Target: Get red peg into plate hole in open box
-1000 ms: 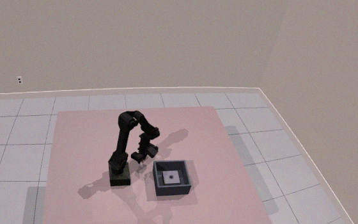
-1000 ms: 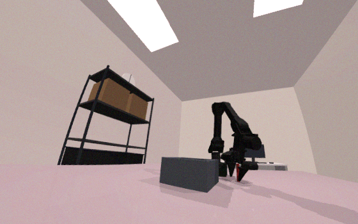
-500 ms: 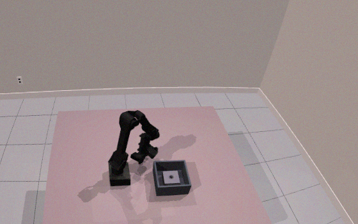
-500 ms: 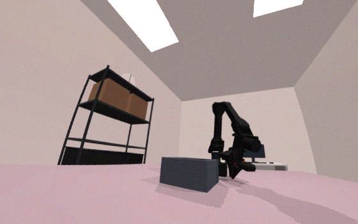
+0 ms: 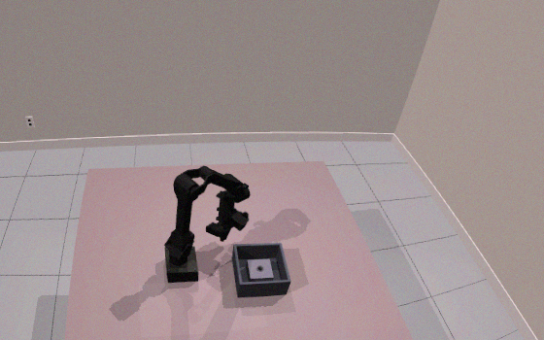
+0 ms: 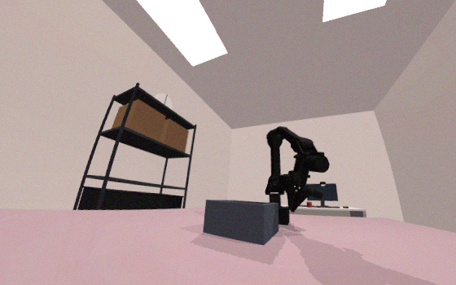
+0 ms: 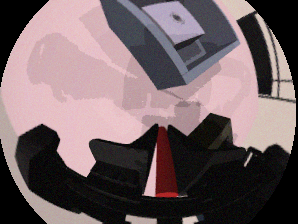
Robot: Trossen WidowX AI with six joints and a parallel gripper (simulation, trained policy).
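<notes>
Right now the light grey plate is 120 mm ahead of my gripper tip, 140 mm to the right of it and 30 mm below it. From my gripper tip the other things lie so: dark box: 120 mm ahead, 140 mm to the right, 50 mm below; red peg: 10 mm to the left, 30 mm above.
</notes>
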